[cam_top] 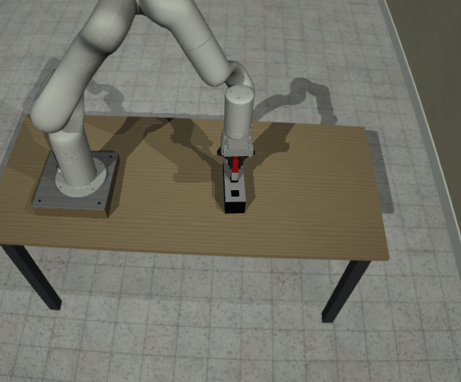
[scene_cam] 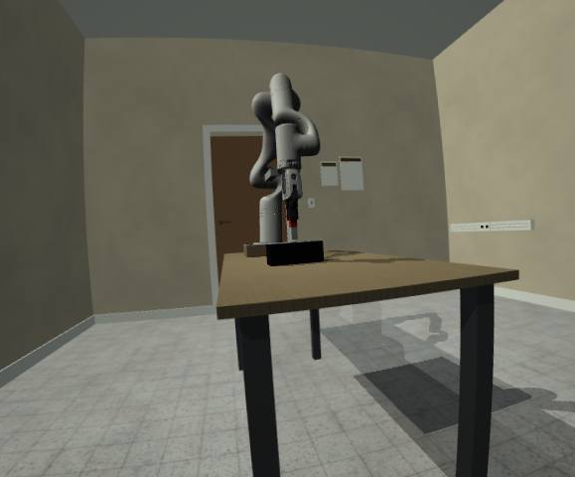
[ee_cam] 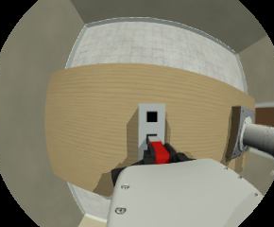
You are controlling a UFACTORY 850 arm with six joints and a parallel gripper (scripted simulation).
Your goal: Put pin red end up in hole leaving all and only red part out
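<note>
Right now my hand is 1 cm above the pin. From my hand the other things lie so: black block: 13 cm below.
</note>
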